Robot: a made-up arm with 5 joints.
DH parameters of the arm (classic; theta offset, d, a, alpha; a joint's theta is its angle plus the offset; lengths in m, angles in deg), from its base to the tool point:
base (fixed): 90 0.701 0.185 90
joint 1: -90 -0.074 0.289 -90
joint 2: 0 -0.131 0.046 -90
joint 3: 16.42 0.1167 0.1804 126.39
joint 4: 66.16 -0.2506 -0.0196 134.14
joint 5: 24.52 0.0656 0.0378 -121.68
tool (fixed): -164.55 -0.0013 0 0
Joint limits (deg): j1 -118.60..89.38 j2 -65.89..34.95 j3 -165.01..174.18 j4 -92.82..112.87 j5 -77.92..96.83
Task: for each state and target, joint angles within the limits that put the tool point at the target. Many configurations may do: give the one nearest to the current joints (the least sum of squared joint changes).
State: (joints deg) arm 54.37 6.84 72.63 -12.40 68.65
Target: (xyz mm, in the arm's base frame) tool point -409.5 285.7 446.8
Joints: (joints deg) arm 77.74 -28.64 99.42 -11.92 67.44
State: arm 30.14 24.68 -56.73 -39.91 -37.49
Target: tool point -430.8 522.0 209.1
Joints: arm 42.63 14.52 -74.91 -41.85 -32.93
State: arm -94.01 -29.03 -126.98 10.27 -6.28
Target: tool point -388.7 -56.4 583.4
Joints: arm -101.17 7.75 -165.01 52.55 -9.50
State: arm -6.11 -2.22 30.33 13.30 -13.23
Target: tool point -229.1 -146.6 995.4
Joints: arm -49.55 34.95 52.28 -17.59 11.32
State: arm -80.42 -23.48 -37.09 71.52 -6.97
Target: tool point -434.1 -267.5 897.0
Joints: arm -60.97 20.18 7.76 88.61 -9.46
